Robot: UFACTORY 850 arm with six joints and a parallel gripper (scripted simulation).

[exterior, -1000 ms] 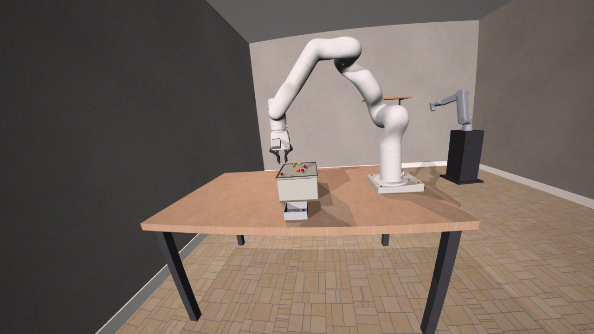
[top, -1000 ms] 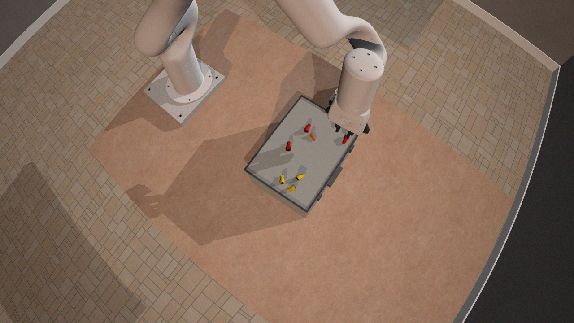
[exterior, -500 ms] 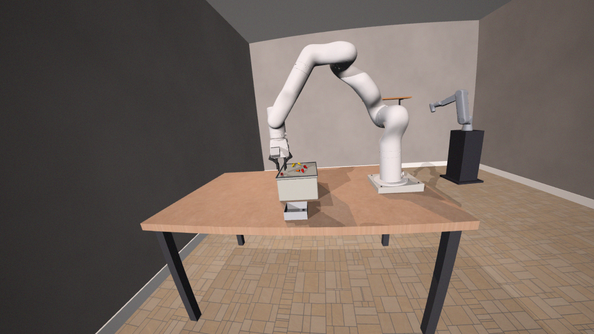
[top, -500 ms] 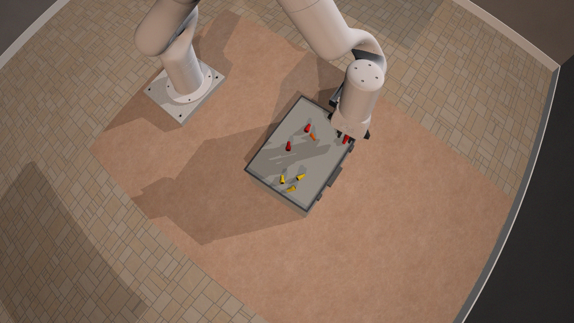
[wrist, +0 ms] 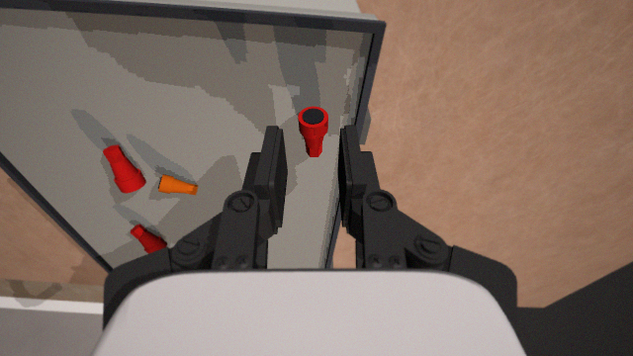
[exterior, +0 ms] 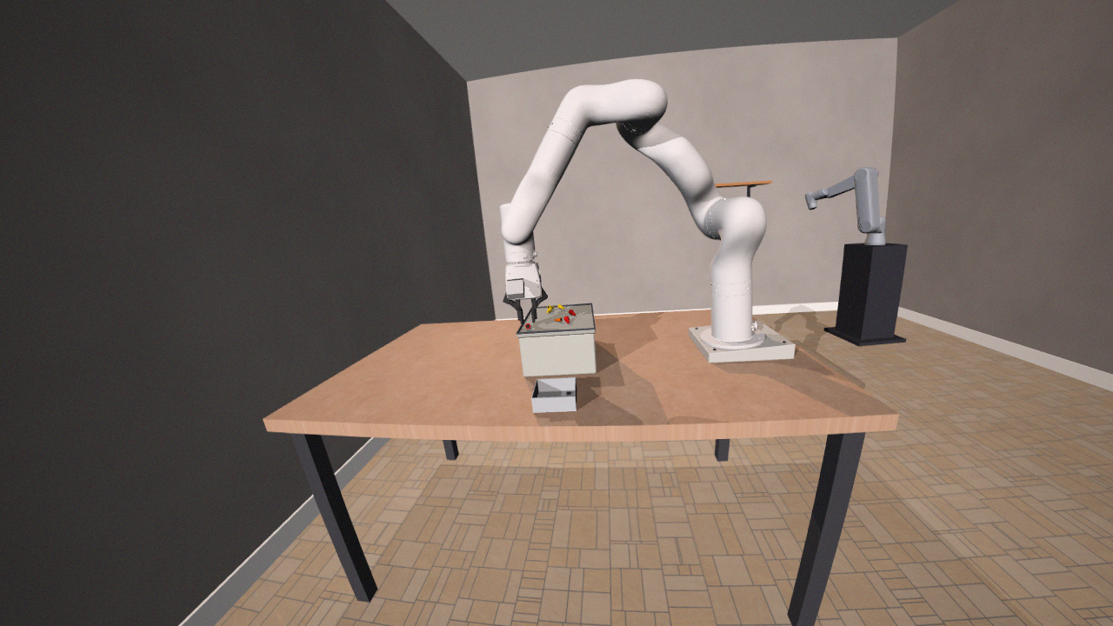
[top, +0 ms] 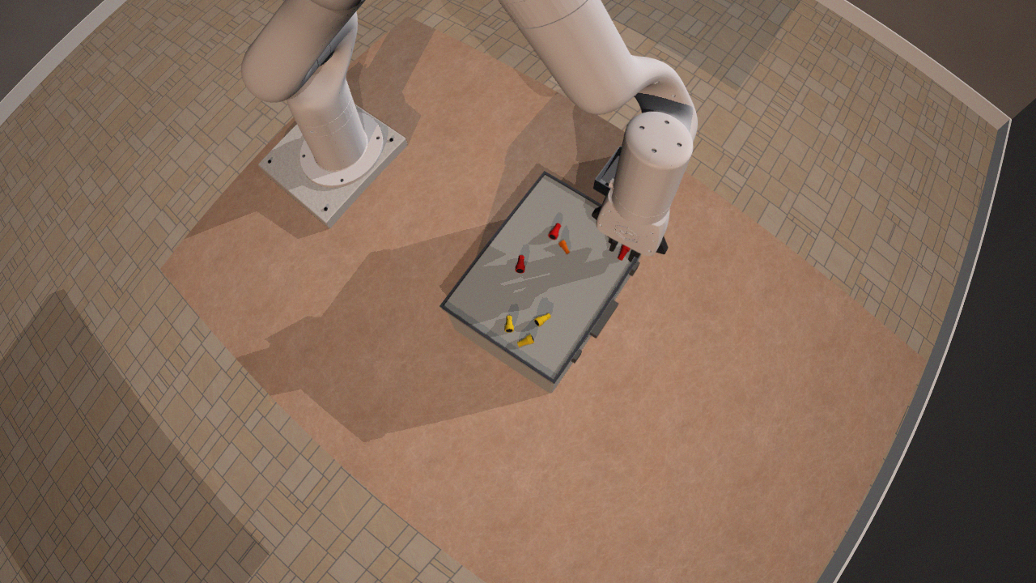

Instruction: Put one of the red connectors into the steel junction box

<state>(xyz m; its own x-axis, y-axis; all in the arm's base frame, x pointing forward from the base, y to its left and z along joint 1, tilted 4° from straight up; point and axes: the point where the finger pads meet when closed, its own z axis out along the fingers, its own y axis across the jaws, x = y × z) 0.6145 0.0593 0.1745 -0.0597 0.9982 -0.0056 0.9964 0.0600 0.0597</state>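
Now: the orange connector 90 mm behind my hand, 50 mm to the right of it and 30 mm below it. The rest, counted from my hand: tool case (90 mm to the right, 80 mm behind, 70 mm below).
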